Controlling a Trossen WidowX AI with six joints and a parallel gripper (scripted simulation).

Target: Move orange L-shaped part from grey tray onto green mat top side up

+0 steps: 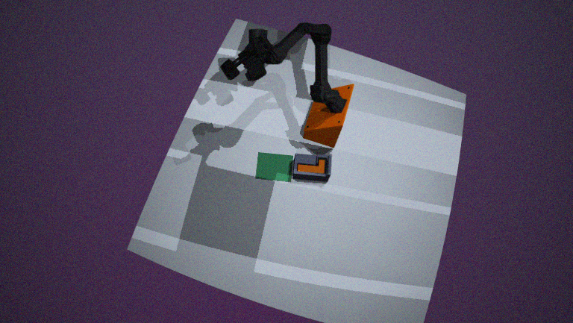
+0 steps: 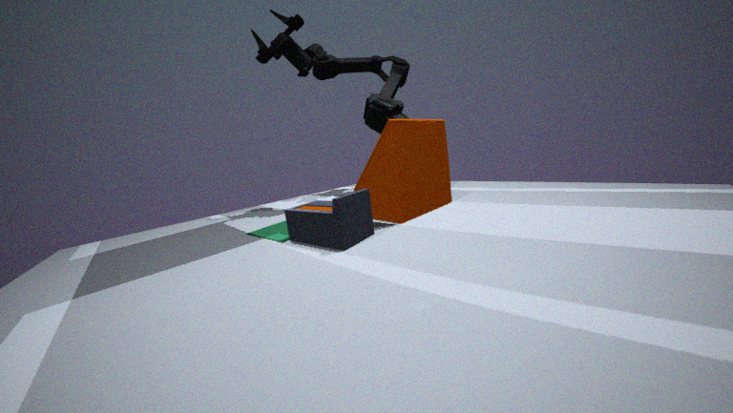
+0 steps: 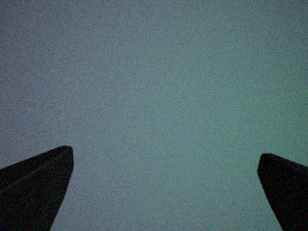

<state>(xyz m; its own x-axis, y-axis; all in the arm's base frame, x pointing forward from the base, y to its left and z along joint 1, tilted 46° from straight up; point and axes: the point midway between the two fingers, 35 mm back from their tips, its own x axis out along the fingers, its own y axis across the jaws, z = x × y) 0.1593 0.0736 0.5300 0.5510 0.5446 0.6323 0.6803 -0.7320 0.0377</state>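
Right now my gripper tip is 34 cm to the right of the orange L-shaped part and 56 cm above it. From my gripper tip the other things lie so: green mat: 6 cm ahead, 18 cm to the left, 62 cm below.
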